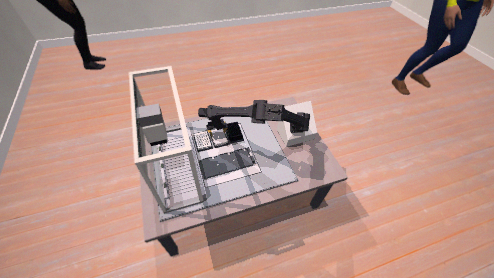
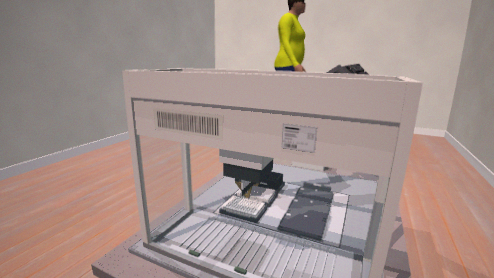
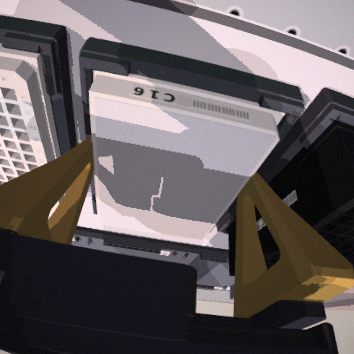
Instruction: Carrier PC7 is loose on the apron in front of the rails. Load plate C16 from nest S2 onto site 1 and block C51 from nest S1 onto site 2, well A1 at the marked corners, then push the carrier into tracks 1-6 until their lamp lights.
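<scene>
Plate C16, pale with its label on the near edge, sits in a dark nest between two other pieces of labware. My gripper is shut on plate C16, its brown fingertips against the two long sides. A white gridded piece stands on one side and a black piece on the other; I cannot read which is block C51. The dark carrier lies flat beside the nests, in front of the rails.
A pale frame housing stands over the rails. A grey and black unit hangs inside it. Two green tabs sit at the rails' outer end. People stand on the floor away from the table.
</scene>
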